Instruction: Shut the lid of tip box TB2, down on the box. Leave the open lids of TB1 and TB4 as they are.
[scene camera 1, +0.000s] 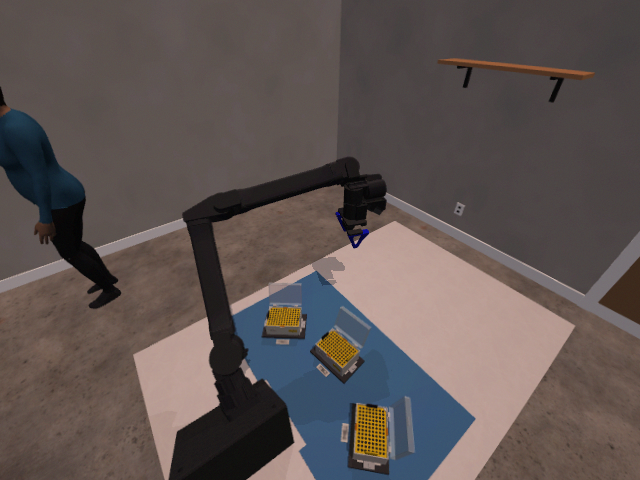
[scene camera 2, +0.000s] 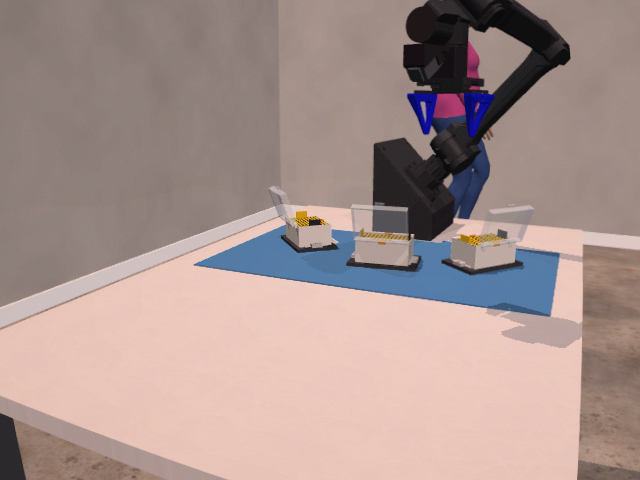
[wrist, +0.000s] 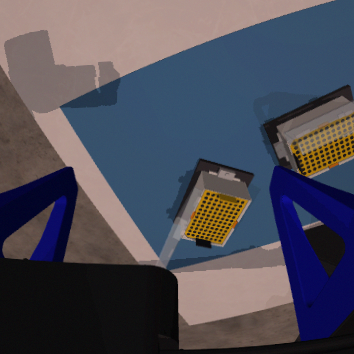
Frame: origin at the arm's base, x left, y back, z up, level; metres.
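Where they show: gripper, fingertip midpoint: (scene camera 1: 350, 239) (scene camera 2: 448, 135) (wrist: 173, 176); arm's base at its link origin: (scene camera 1: 241, 404) (scene camera 2: 420, 182).
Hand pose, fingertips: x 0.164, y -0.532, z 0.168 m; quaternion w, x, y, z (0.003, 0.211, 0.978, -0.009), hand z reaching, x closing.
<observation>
Things, the pixels of their top centre, and the offset from my fingertips. Level surfaces: height alone.
- TB1 at its top centre: (wrist: 220, 223) (scene camera 2: 480, 235) (scene camera 1: 283, 318) dx +0.037, dy +0.277, dz -0.242 m
- middle box at its top centre: (wrist: 332, 151) (scene camera 2: 385, 230) (scene camera 1: 337, 344) dx -0.169, dy +0.202, dz -0.233 m
- third box at its top centre: (scene camera 2: 312, 218) (scene camera 1: 367, 427) dx -0.393, dy +0.301, dz -0.242 m
- blue mat at its surface level: dz -0.308 m
- pale table at its surface level: dz -0.311 m
Three tip boxes with yellow racks have their clear lids standing open. TB1 (scene camera 1: 284, 329) (scene camera 2: 483, 253) (wrist: 217, 217) is nearest the mat's back corner in scene camera 1, with its lid (scene camera 1: 285, 294) (scene camera 2: 509, 222) up. The middle box (scene camera 1: 337, 350) (scene camera 2: 383, 253) (wrist: 325, 145) has its lid (scene camera 1: 353, 325) (scene camera 2: 379, 219) up. The third box (scene camera 1: 371, 431) (scene camera 2: 308, 235) has its lid (scene camera 1: 403, 428) (scene camera 2: 279, 201) tilted outward. Labels are too small to read, so I cannot tell which of these two is TB2. My gripper (scene camera 1: 349, 238) (scene camera 2: 448, 134) (wrist: 173, 176) is open and empty, high above the boxes, touching none.
The boxes stand on dark bases on a blue mat (scene camera 1: 429, 408) (scene camera 2: 361, 279) (wrist: 150, 125), on a pale table (scene camera 1: 465, 320) (scene camera 2: 258, 361). The arm's black base (scene camera 1: 232, 434) (scene camera 2: 398, 191) stands beside the mat. People stand beyond the table; a wooden shelf (scene camera 1: 511, 67) is on the wall.
</observation>
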